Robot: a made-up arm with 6 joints. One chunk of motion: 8 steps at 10 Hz.
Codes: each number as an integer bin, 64 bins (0 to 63) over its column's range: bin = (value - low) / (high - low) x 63, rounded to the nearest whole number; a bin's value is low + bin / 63 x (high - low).
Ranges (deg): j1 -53..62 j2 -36..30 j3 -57..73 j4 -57..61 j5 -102..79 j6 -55..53
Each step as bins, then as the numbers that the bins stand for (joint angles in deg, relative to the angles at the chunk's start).
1 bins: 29 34 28 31 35 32
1 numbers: -0.06 -0.38 0.78 1.06 -1.44 -0.14
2 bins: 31 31 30 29 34 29
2 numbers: 3.59 -3.52 4.90 -2.68 -4.32 -5.29
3 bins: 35 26 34 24 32 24
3 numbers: 10.89 -8.76 13.16 -12.05 -10.06 -13.86
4 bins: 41 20 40 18 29 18
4 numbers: 21.84 -15.05 25.54 -23.29 -18.68 -24.14
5 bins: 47 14 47 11 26 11
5 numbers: 32.79 -21.33 39.98 -36.40 -27.30 -36.14
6 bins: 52 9 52 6 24 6
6 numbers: 41.92 -26.57 50.30 -45.76 -33.05 -44.71
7 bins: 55 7 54 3 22 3
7 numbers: 47.40 -28.67 54.43 -51.38 -38.79 -49.86
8 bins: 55 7 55 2 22 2
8 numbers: 47.40 -28.67 56.49 -53.25 -38.79 -51.57
